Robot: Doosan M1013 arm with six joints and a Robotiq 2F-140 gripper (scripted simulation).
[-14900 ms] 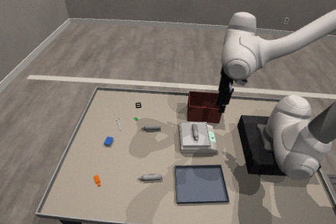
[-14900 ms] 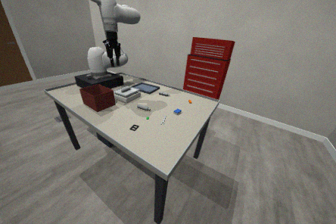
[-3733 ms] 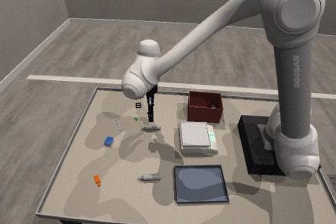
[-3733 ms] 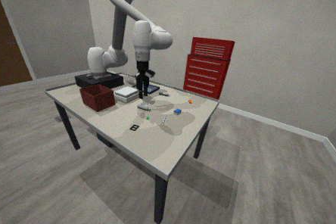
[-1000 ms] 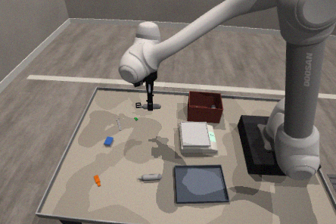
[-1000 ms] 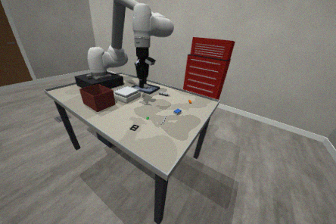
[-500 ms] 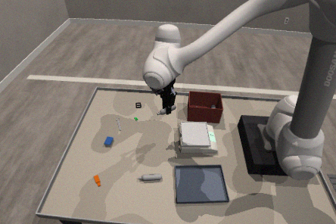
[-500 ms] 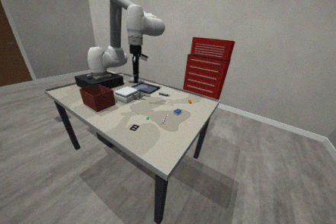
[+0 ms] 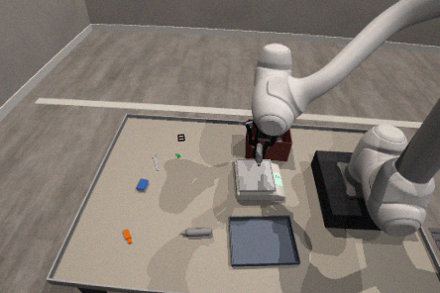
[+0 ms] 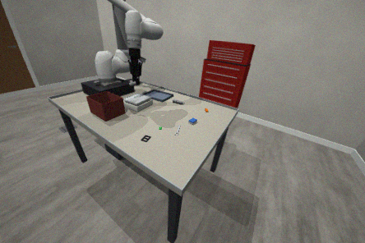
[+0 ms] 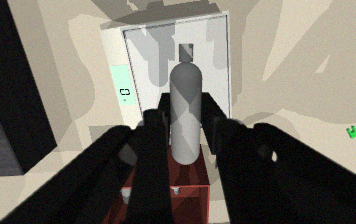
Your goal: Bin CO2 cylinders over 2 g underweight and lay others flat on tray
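Now: hand 15 cm above the scale plate. The rest, counted from my hand: grey CO2 cylinder (3 cm below, 2 cm to the left); red scrap bin (22 cm to the right, 17 cm below, 7 cm behind); white scale (17 cm below, 1 cm behind).
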